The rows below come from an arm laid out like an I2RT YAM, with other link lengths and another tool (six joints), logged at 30 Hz.
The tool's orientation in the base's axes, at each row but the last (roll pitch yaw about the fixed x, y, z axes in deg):
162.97, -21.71, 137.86
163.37, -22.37, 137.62
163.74, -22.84, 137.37
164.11, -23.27, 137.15
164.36, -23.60, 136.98
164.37, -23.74, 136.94
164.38, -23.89, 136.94
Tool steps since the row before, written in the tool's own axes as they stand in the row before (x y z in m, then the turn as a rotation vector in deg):
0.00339, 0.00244, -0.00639, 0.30, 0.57, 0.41
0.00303, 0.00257, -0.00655, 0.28, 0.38, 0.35
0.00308, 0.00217, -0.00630, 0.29, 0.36, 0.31
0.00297, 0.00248, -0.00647, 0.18, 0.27, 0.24
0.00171, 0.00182, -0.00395, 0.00, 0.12, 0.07
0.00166, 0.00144, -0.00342, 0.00, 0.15, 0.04
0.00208, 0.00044, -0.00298, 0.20, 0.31, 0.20
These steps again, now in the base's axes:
-0.00015, 0.00076, 0.00759, 0.18, 0.74, -0.10
0.00030, 0.00052, 0.00764, 0.06, 0.58, -0.10
0.00003, 0.00041, 0.00733, 0.04, 0.55, -0.07
0.00042, 0.00045, 0.00751, 0.05, 0.39, -0.07
0.00058, 0.00040, 0.00462, 0.08, 0.11, -0.03
0.00029, 0.00037, 0.00404, 0.11, 0.11, 0.00
-0.00076, 0.00020, 0.00357, 0.07, 0.41, -0.02

